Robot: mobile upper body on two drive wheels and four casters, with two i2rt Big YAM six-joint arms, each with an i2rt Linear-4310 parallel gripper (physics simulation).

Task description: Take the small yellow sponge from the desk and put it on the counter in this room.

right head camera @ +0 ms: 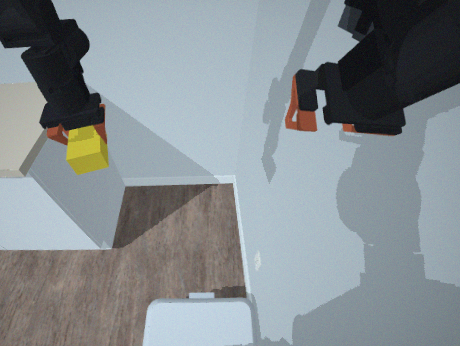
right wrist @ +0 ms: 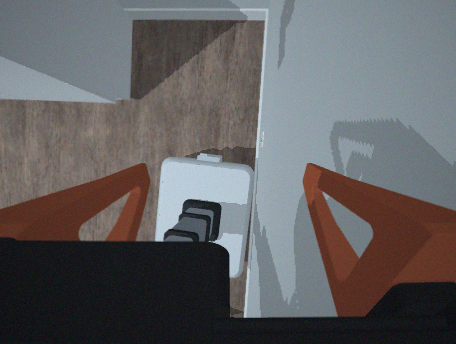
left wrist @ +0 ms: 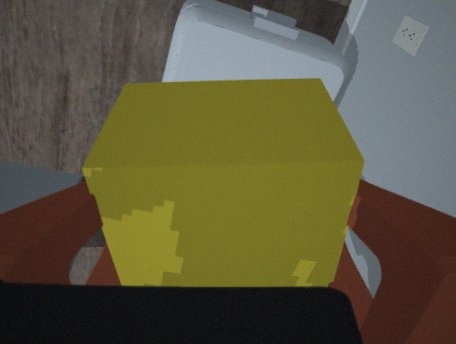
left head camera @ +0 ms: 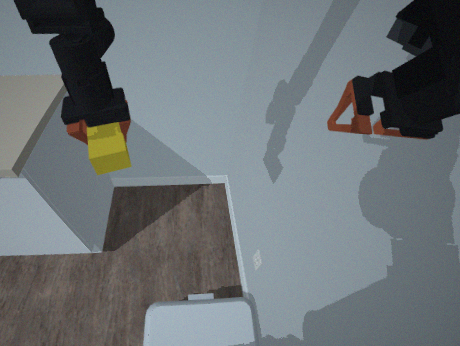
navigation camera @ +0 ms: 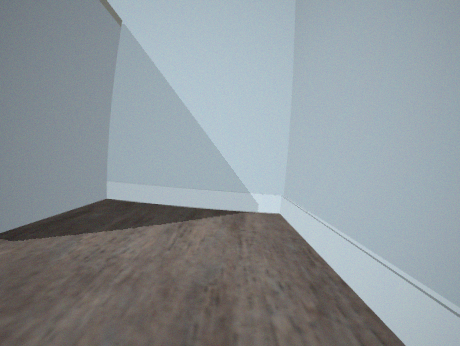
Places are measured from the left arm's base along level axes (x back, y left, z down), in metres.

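Pixels of known places: left gripper, fingertip midpoint: [left wrist: 226,171]; right gripper, fingertip midpoint: [right head camera: 316,125] [right wrist: 226,172] [left head camera: 352,128].
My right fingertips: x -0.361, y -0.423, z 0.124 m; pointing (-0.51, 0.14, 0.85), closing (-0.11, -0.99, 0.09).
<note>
Ahead of a thing's pixels: the offset from my right fingertips to its middle. "pt": to the spot under its first point. Level surfaces: height alone.
The yellow sponge {dx -0.077, dy +0.403, dz +0.125 m} [left head camera: 108,150] [right head camera: 87,150] [left wrist: 227,195] is a block held between the orange fingers of my left gripper [left head camera: 102,134] [right head camera: 80,132] [left wrist: 226,171], which is shut on it. It hangs in the air to the right of the beige counter top {dz +0.375 m} [left head camera: 27,110] [right head camera: 17,120], past its edge. A thin strip of that top's edge [navigation camera: 111,11] shows at the upper left of the navigation view. My right gripper [right wrist: 226,172] is open with nothing between its fingers and hangs in front of the wall at the right. The desk does not show.
Below the counter top is a white and grey base {pt dx -0.238, dy +0.883, dz +0.698 m} [left head camera: 40,215] [right head camera: 45,210]. A wall [left head camera: 310,215] [navigation camera: 380,125] with a white baseboard [navigation camera: 340,260] runs along the right side. A wall outlet {dx -0.093, dy -0.071, dz +0.886 m} [left head camera: 257,259] [left wrist: 411,35] is on it. My white wheeled base [left head camera: 200,322] [right wrist: 205,180] is close to this wall.
</note>
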